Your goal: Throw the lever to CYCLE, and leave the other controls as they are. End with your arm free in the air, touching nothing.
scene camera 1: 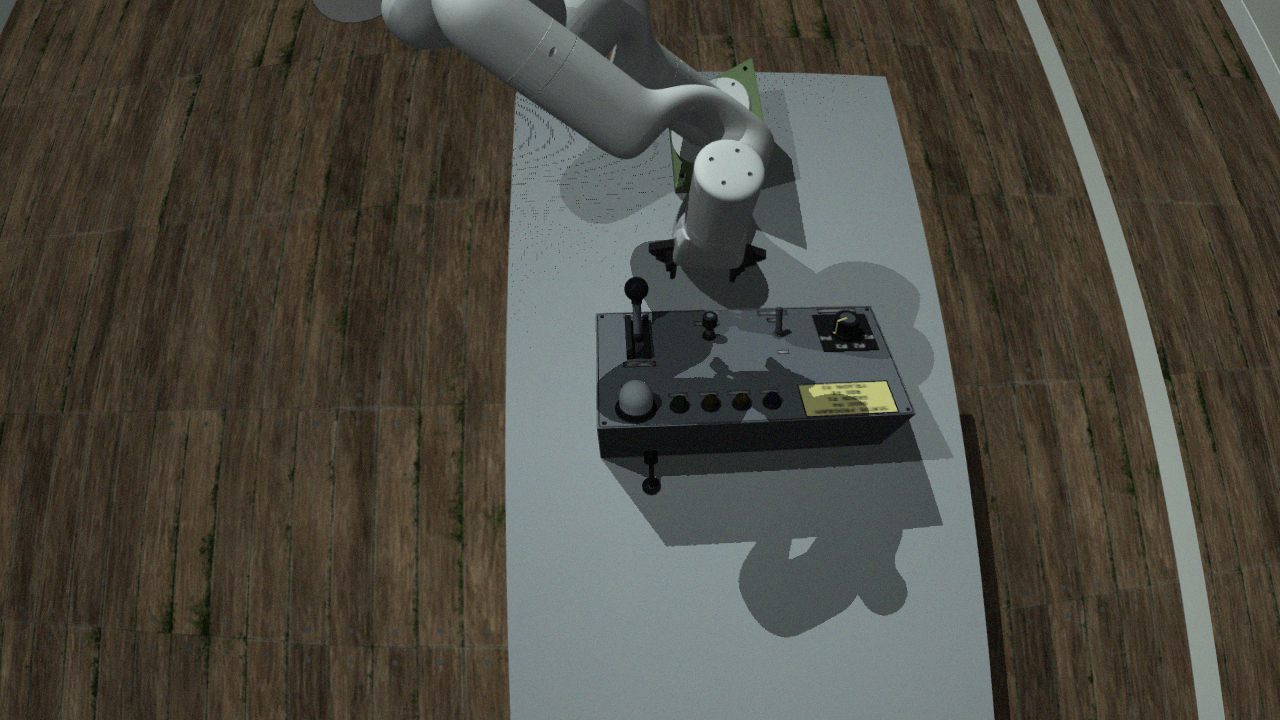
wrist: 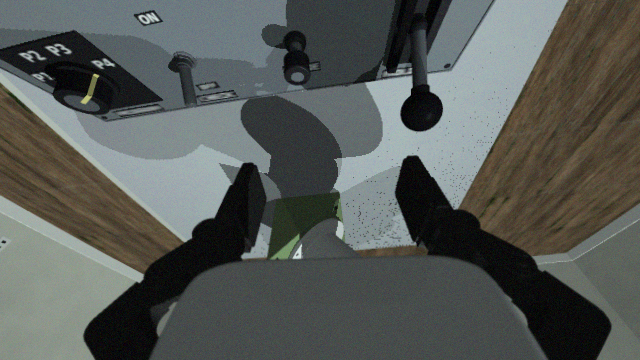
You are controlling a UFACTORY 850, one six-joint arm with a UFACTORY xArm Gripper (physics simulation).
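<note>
Gripper visible, also in the wrist view. Visible with the gripper: a rotary dial, a lever and a mode knob.
</note>
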